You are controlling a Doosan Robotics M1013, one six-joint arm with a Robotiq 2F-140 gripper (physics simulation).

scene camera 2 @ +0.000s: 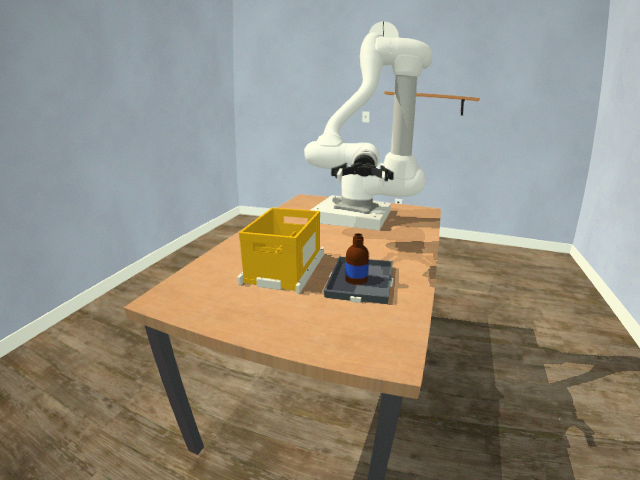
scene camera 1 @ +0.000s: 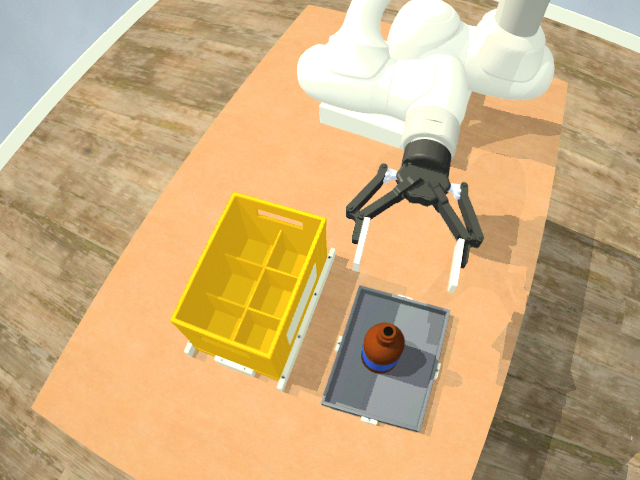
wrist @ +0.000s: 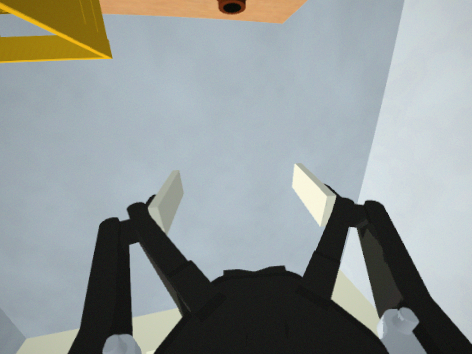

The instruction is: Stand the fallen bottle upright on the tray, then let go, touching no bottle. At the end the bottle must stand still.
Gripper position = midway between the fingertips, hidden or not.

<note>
In view: the gripper point(scene camera 1: 404, 278), a brown bottle point(scene camera 1: 383, 345), a grey tray point(scene camera 2: 378, 276) and a white rail point(scene camera 1: 295, 349).
The gripper also shows in scene camera 2 point(scene camera 2: 360, 180) and in the wrist view point(wrist: 238, 178).
</note>
